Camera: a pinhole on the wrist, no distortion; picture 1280 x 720 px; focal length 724.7 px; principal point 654.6 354.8 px. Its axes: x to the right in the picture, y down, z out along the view. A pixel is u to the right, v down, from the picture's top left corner.
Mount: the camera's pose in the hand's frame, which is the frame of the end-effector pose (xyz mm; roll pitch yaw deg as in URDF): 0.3 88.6 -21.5 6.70 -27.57 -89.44
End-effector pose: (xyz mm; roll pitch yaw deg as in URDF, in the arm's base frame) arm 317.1 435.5 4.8 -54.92 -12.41 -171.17
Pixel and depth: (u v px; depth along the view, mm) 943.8 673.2 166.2
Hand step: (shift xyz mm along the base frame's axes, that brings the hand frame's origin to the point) -20.4 -202.6 14.5
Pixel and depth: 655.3 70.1 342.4
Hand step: 214.3 -324.8 -77.3
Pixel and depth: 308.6 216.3 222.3
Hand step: 73.1 -252.6 -172.5
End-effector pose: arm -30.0 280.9 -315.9 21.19 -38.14 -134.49
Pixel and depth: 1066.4 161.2 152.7
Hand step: 118.6 92.3 95.9
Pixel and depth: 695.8 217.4 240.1
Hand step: 219.5 77.8 147.0
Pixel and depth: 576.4 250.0 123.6
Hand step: 157.6 -6.2 82.4
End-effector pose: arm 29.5 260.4 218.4 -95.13 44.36 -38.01
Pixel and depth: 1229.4 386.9 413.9
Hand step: 270.9 417.5 -3.5
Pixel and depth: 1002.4 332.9 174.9
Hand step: 25.2 185.5 -60.1
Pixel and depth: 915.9 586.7 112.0
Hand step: 4.6 110.1 -98.0
